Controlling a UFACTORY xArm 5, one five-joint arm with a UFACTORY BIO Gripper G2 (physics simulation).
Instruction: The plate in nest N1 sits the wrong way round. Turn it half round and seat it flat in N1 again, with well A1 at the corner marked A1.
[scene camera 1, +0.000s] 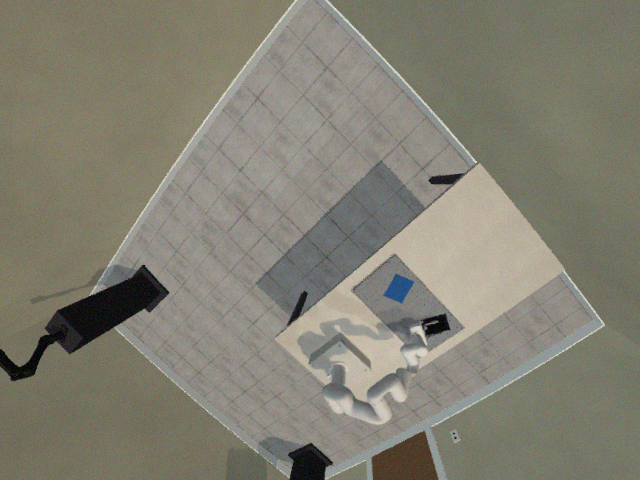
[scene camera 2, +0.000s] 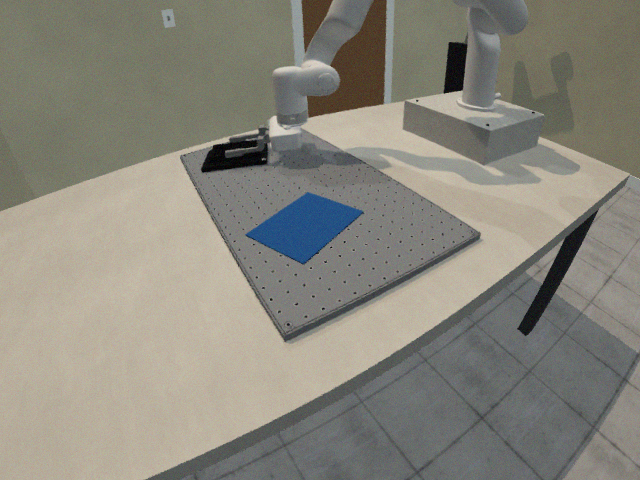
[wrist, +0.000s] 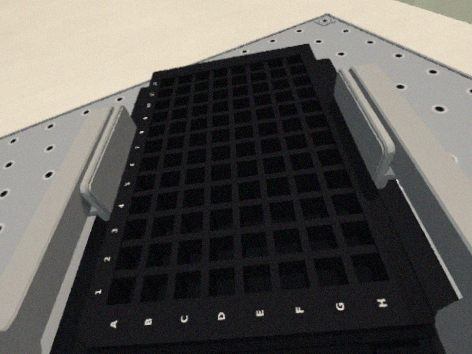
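The black well plate (scene camera 2: 238, 146) (wrist: 240, 197) lies in or just over the black nest (scene camera 2: 235, 164) (wrist: 325, 74) and looks about level. I cannot tell whether it is fully down. In the wrist view row letters A to H run along the near edge and numbers up the left edge, with well A1 at the near left. The nest shows past the plate's sides. My gripper (scene camera 1: 434, 324) (scene camera 2: 229, 146) (wrist: 236, 145) is shut on the plate, one finger against each long side. The nest's A1 mark cannot be made out.
The grey perforated board (scene camera 1: 373, 289) (scene camera 2: 413, 232) carries the nest near one corner. A flat blue square (scene camera 1: 398, 288) (scene camera 2: 306, 227) lies farther along it. The arm's grey base block (scene camera 1: 353, 348) (scene camera 2: 449, 126) stands on the table (scene camera 1: 491, 232) (scene camera 2: 129, 310) beside the board.
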